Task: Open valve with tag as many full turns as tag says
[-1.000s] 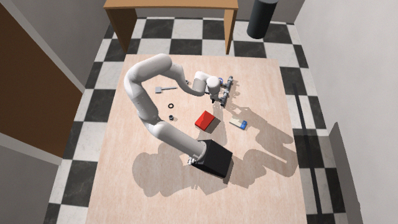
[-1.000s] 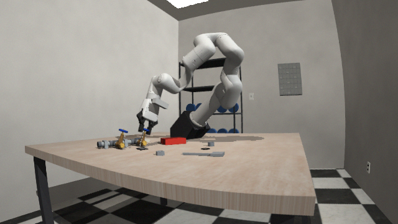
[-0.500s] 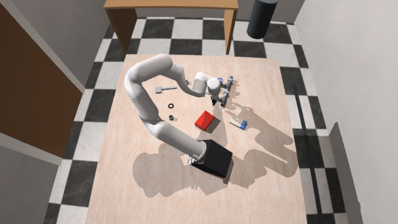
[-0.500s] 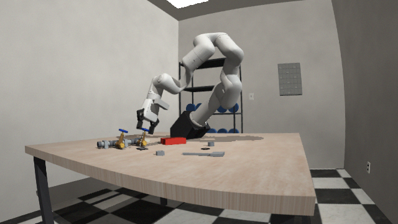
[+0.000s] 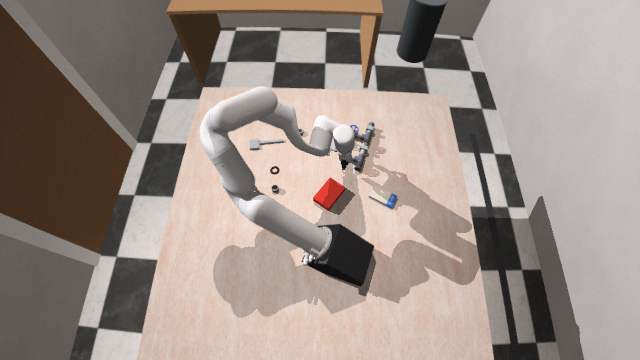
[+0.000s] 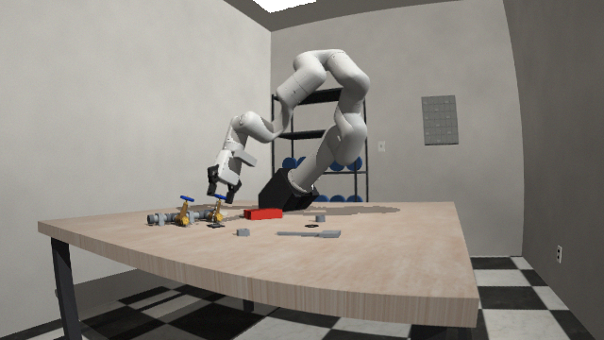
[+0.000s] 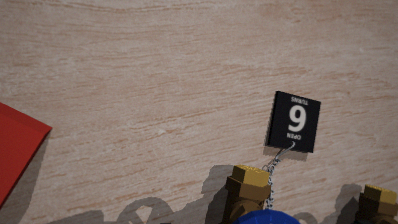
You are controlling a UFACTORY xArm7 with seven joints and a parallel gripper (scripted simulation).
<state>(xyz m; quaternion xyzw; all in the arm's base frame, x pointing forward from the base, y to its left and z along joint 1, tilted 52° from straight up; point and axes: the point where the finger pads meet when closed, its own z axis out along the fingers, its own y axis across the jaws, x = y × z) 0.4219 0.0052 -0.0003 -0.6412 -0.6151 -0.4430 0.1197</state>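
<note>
Right now my hand is 70 mm short of the black tag, 60 mm to the right of it and 80 mm above it. The rest, counted from my hand: red block 170 mm behind, 20 mm to the left, 70 mm below; white box 120 mm behind, 200 mm to the right, 80 mm below; grey flat tool 390 mm to the left, 80 mm below.
</note>
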